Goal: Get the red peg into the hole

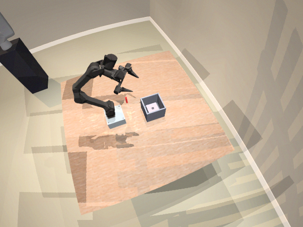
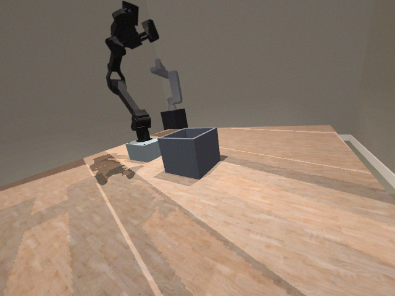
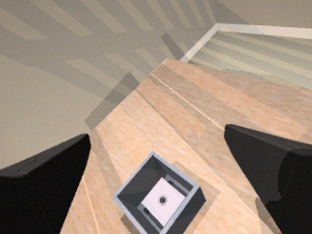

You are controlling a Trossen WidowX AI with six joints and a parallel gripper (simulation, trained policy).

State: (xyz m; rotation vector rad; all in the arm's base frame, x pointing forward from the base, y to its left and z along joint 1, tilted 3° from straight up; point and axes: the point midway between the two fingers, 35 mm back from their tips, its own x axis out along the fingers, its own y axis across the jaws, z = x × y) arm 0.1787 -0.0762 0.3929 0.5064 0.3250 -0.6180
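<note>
My gripper tip is now 6 cm past the red peg, 20 cm to the right of it and 42 cm above it. Also, from my gripper tip: holed plate (13 cm ahead, 4 cm to the left, 41 cm below).
</note>
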